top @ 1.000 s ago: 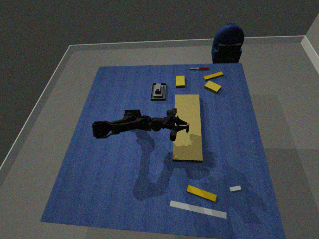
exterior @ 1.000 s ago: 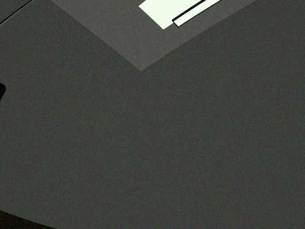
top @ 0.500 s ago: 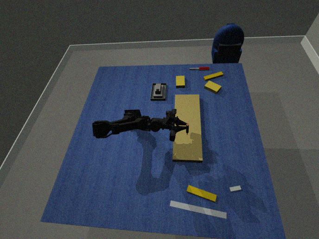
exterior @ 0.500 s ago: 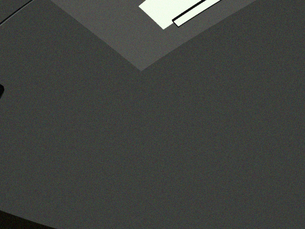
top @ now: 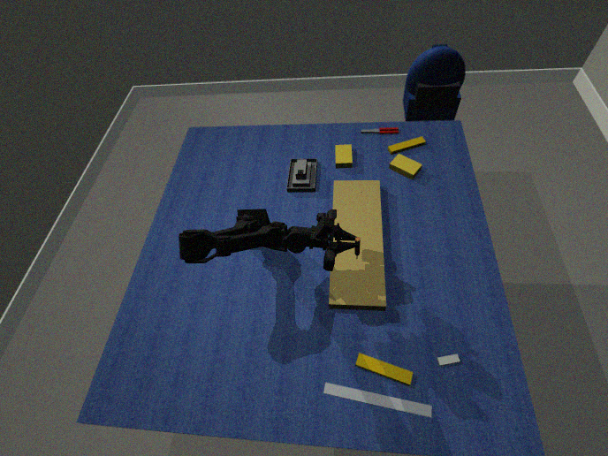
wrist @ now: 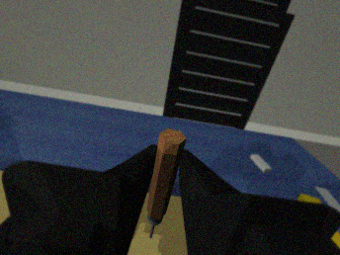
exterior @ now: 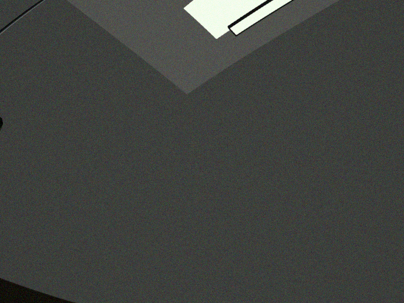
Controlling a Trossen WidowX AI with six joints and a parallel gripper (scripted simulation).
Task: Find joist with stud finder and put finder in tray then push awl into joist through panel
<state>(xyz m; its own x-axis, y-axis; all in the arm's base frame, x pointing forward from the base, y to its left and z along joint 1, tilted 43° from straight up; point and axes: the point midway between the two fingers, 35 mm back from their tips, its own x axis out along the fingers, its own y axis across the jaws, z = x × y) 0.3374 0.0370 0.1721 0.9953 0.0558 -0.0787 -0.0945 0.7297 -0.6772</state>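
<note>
My gripper tip is 6 cm above the orange-handled awl. The rest, counted from my gripper tip: stud finder 40 cm to the left, 27 cm behind, 15 cm below; square light 38 cm to the left, 26 cm behind, 13 cm below; small white piece 29 cm ahead, 26 cm to the right, 19 cm below.
</note>
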